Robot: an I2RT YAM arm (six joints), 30 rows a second.
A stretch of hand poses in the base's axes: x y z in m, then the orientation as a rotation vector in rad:
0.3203 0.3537 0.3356 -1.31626 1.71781 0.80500
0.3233 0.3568 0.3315 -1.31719 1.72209 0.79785
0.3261 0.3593 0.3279 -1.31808 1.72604 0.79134
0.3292 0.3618 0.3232 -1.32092 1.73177 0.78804
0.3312 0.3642 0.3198 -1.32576 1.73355 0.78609
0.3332 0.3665 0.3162 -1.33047 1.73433 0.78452
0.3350 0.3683 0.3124 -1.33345 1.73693 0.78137
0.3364 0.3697 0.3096 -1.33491 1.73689 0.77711
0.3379 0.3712 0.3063 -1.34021 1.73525 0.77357
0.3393 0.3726 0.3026 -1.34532 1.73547 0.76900
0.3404 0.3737 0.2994 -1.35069 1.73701 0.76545
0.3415 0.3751 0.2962 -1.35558 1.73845 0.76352
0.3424 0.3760 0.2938 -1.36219 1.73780 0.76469
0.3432 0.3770 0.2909 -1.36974 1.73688 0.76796
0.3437 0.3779 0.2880 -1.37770 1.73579 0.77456
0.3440 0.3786 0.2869 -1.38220 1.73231 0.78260
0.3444 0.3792 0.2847 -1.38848 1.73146 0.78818
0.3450 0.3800 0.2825 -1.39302 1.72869 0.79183
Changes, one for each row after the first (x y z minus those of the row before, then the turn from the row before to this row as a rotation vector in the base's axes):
0.0030 0.0031 -0.0041 -0.00571 -0.00119 -0.00326
0.0028 0.0025 -0.0036 -0.00526 -0.00103 -0.00295
0.0031 0.0025 -0.0047 -0.00596 0.00219 -0.00077
0.0020 0.0024 -0.0034 -0.00437 0.00032 0.00206
0.0020 0.0023 -0.0036 -0.00360 -0.00015 0.00237
0.0018 0.0018 -0.0038 -0.00429 0.00011 0.00014
0.0014 0.0014 -0.0028 -0.00251 -0.00246 -0.00067
0.0015 0.0015 -0.0033 -0.00344 -0.00294 0.00259
0.0014 0.0014 -0.0037 -0.00476 -0.00225 0.00160
0.0011 0.0011 -0.0032 -0.00519 -0.00071 0.00185
0.0011 0.0014 -0.0032 -0.00422 0.00016 0.00218
0.0009 0.0009 -0.0024 -0.00276 0.00065 0.00505
0.0008 0.0010 -0.0029 -0.00228 0.00178 0.00655
0.0005 0.0009 -0.0029 -0.00108 0.00367 0.00813
0.0003 0.0007 -0.0011 0.00265 0.00270 0.00696
0.0004 0.0006 -0.0022 -0.00074 0.00314 0.00655
0.0006 0.0008 -0.0022 0.00048 0.00059 0.00513

